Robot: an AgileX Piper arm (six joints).
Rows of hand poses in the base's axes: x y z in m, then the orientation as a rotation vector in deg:
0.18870 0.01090 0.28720 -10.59 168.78 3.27
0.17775 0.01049 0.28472 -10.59 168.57 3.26
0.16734 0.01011 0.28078 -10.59 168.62 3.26
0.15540 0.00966 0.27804 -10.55 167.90 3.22
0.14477 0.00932 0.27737 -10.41 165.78 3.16
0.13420 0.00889 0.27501 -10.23 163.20 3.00
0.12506 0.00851 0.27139 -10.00 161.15 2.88
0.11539 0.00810 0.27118 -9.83 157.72 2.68
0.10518 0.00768 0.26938 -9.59 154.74 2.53
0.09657 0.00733 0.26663 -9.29 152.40 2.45
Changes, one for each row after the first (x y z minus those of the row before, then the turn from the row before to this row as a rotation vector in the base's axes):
-0.01095 -0.00041 -0.00248 0.01 -0.21 0.00
-0.01041 -0.00038 -0.00394 0.00 0.05 0.00
-0.01194 -0.00045 -0.00274 0.03 -0.72 -0.01
-0.01063 -0.00034 -0.00067 0.12 -2.12 -0.05
-0.01057 -0.00043 -0.00236 0.09 -2.59 -0.07
-0.00914 -0.00038 -0.00362 0.08 -2.06 -0.12
-0.00967 -0.00041 -0.00021 0.11 -3.44 -0.05
-0.01021 -0.00042 -0.00180 0.12 -2.99 -0.10
-0.00861 -0.00035 -0.00275 0.14 -2.35 -0.16

